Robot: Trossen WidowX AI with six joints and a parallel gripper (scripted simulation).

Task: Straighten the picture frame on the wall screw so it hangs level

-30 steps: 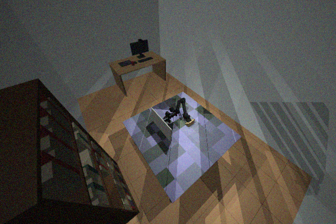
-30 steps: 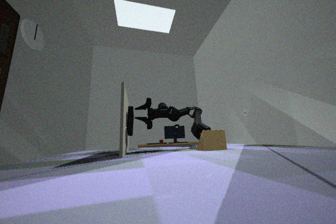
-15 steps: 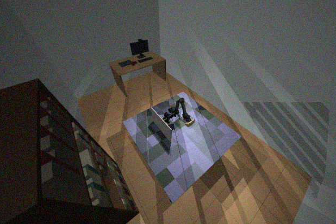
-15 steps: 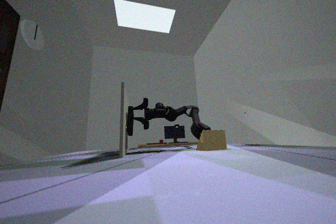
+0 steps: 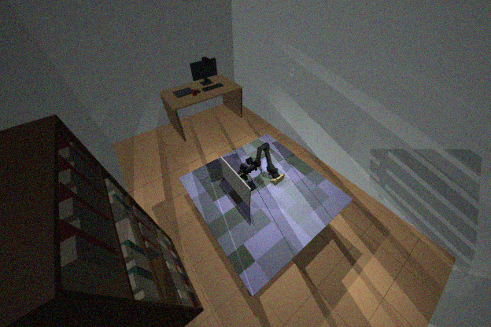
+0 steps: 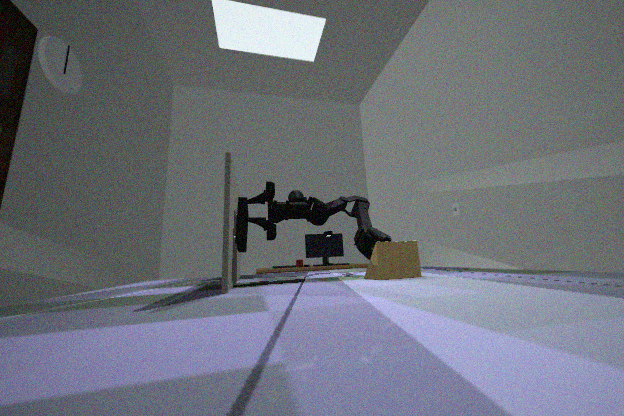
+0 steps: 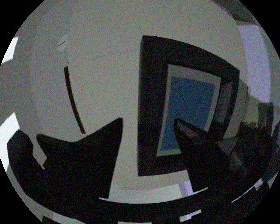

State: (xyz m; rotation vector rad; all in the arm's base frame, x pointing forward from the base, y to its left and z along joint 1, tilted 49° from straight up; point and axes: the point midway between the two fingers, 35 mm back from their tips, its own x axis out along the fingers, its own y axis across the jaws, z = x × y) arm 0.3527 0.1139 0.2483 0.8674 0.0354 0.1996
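Right now the dark picture frame is 1 cm ahead of my gripper tip, 1 cm to the left of it and 5 cm below it. Round my gripper tip: wall panel: 2 cm ahead, 7 cm below.
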